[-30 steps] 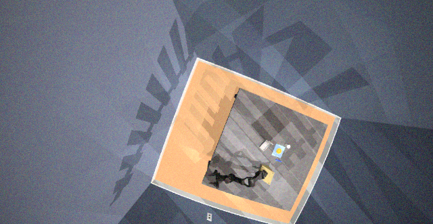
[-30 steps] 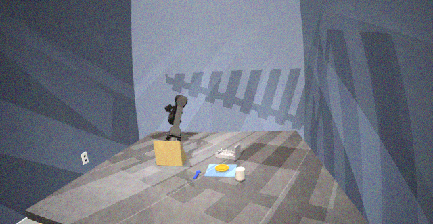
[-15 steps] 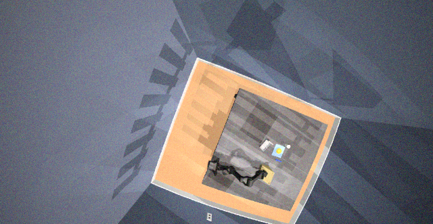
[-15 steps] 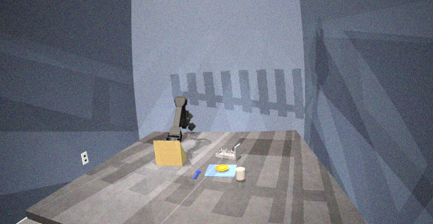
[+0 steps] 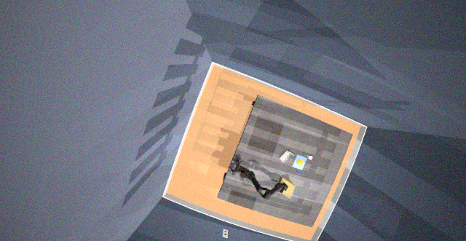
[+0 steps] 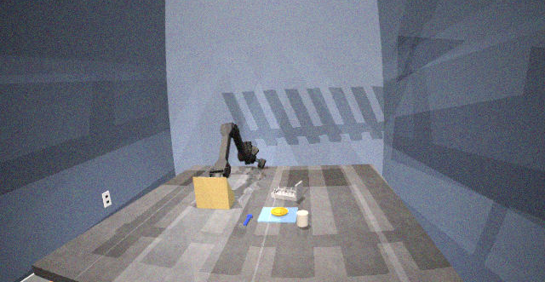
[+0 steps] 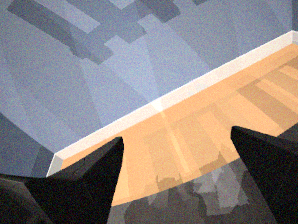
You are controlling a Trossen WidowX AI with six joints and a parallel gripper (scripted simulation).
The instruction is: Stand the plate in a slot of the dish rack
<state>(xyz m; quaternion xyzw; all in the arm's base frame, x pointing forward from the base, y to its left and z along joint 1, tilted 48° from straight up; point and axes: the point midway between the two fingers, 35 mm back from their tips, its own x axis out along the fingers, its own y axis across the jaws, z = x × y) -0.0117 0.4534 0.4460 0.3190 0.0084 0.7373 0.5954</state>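
The yellow plate lies 320 mm ahead of my gripper tip, 750 mm to the right of it and 20 mm below it. From my gripper tip the other things lie so: blue spoon (200 mm ahead, 800 mm to the right, 30 mm below); dish rack (320 mm ahead, 550 mm to the right, 20 mm below); white cup (420 mm ahead, 820 mm to the right, 10 mm below).
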